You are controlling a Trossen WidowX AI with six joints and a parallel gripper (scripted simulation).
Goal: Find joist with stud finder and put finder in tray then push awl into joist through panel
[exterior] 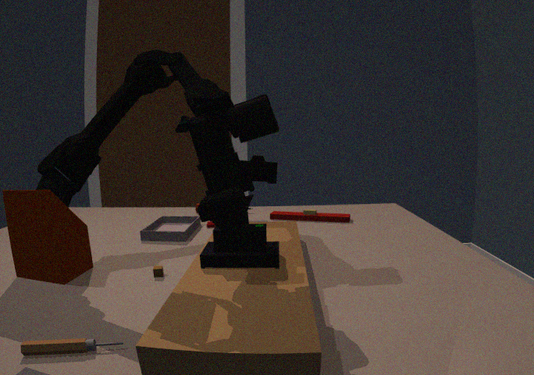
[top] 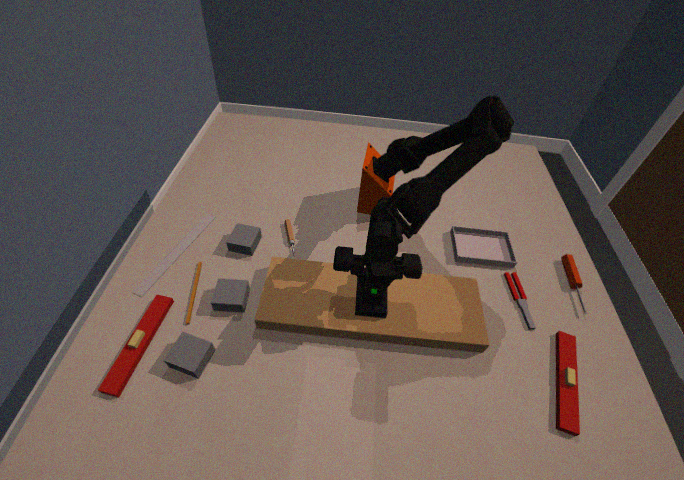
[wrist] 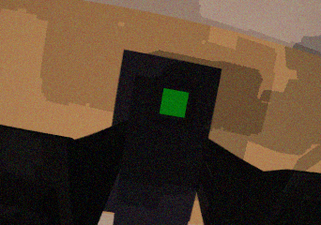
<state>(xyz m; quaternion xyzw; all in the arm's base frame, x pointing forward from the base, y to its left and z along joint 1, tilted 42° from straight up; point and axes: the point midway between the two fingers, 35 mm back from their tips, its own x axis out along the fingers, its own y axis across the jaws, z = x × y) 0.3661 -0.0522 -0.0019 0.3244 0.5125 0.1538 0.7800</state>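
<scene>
Now: gripper tip 19 cm past the grey tray, 34 cm to the right of it and 5 cm above it. Also, from my gripper tip: stud finder 1 cm ahead, 2 cm above; then awl 20 cm behind, 20 cm to the right, 6 cm below; then small cube 16 cm behind, 4 cm to the left, 6 cm below.
</scene>
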